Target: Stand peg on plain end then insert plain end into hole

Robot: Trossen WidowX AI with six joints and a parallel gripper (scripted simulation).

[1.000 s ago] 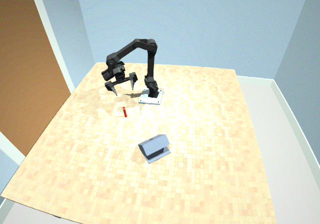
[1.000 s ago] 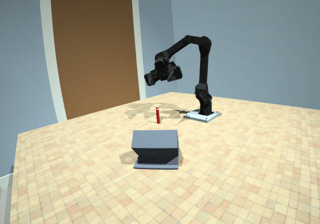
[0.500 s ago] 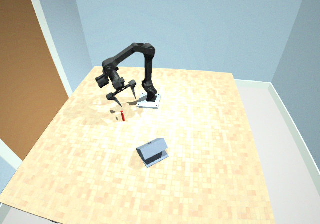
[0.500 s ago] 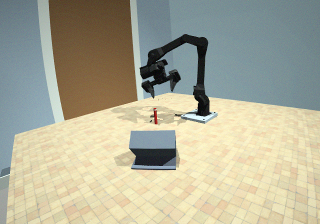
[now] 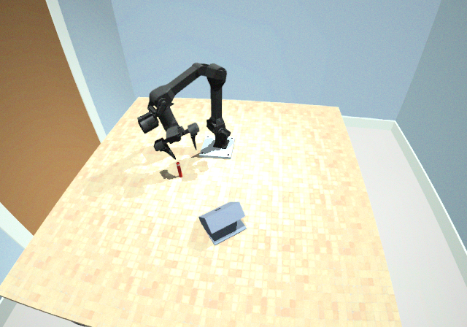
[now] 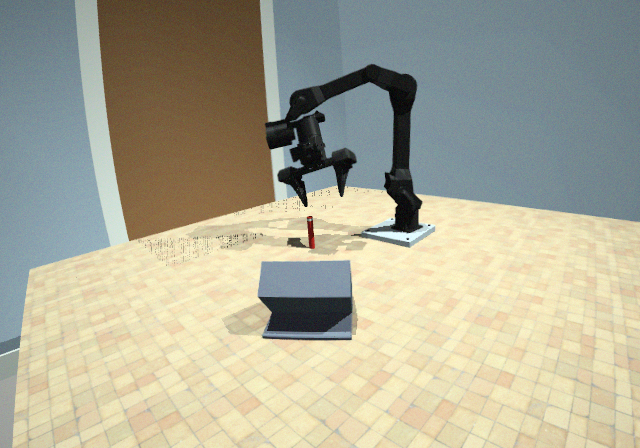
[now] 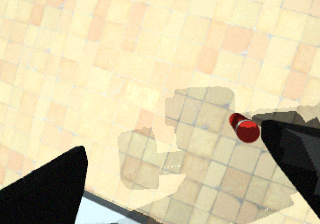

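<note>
Right now the red peg is 20 mm ahead of my gripper tip, 40 mm to the right of it and 60 mm below it. The rest, counted from my gripper tip: grey sloped panel: 200 mm ahead, 200 mm to the left, 80 mm below.
</note>
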